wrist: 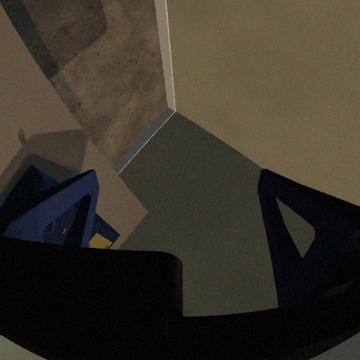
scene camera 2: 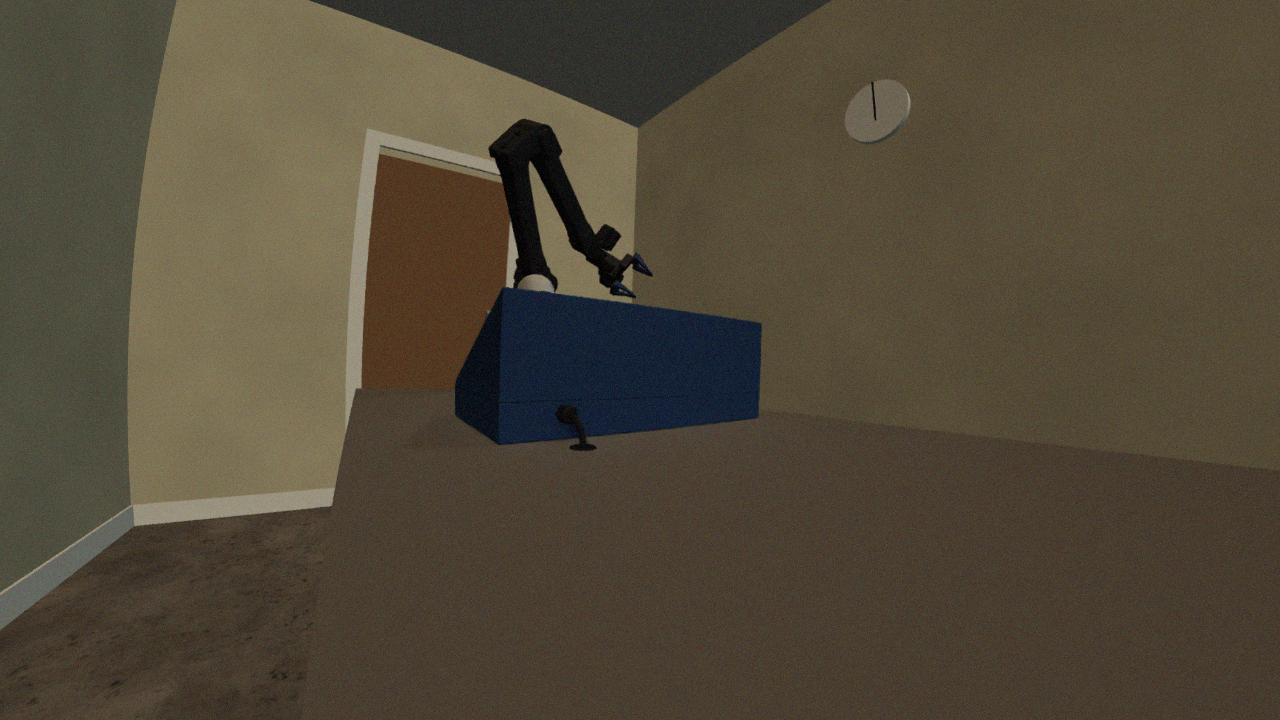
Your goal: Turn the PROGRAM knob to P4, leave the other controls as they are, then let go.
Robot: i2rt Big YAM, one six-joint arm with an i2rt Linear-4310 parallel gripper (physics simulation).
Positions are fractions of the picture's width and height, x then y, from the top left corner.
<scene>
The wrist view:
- my gripper: 0.50, 0.50
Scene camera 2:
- blue console: 0.43, 0.51
</scene>
